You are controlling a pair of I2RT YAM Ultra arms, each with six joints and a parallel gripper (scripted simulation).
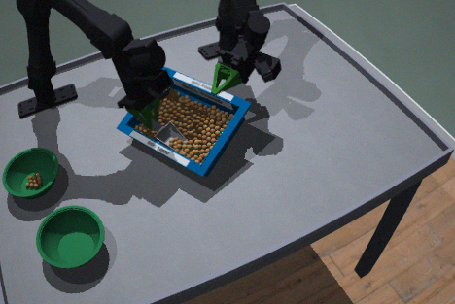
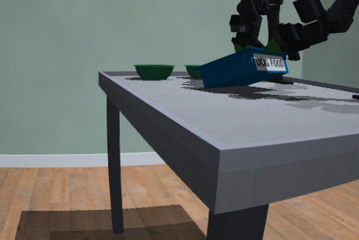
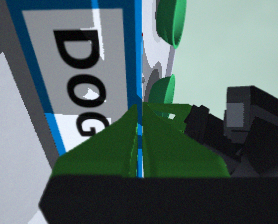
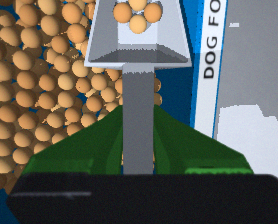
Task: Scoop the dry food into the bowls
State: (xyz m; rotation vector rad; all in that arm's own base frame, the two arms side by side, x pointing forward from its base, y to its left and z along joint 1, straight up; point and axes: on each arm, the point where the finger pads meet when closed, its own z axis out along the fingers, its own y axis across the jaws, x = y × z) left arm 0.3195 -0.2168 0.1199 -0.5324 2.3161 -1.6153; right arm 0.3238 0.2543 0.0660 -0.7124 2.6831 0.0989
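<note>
Right now the grey scoop is 40 mm ahead of my right hand, 20 mm to the left of it and 20 mm below it. Also, from my right hand: box 70 mm to the left, 20 mm ahead, 10 mm above.
</note>
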